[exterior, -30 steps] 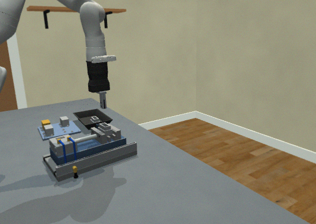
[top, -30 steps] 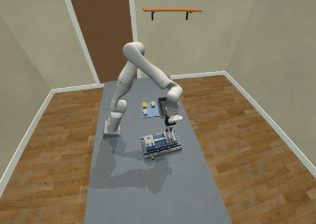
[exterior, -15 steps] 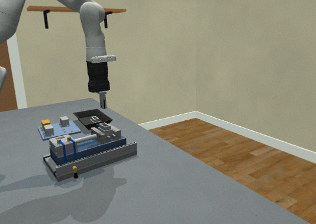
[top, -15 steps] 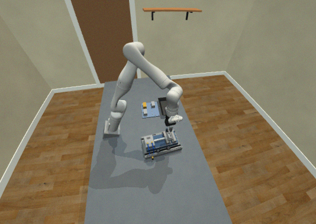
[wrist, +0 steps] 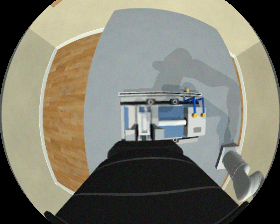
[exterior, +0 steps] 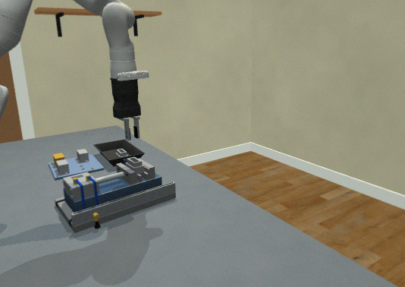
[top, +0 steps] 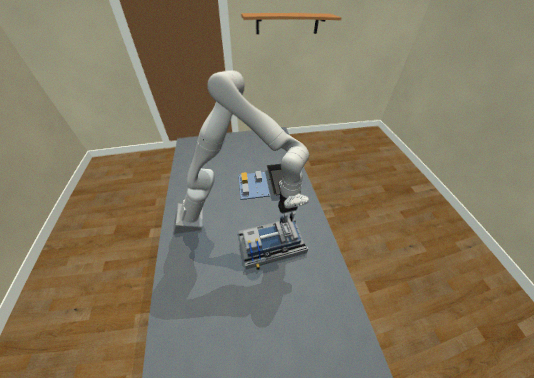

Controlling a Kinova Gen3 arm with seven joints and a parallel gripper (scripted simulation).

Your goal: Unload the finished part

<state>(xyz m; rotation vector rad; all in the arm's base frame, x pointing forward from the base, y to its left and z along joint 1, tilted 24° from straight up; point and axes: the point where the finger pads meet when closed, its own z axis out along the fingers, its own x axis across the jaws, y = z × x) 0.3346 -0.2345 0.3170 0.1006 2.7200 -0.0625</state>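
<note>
Now: the rail 80 mm behind my hand, 90 mm to the right of it and 160 mm below it. Round my hand: light blue fixture plate (40 mm behind, 380 mm to the left, 200 mm below).
</note>
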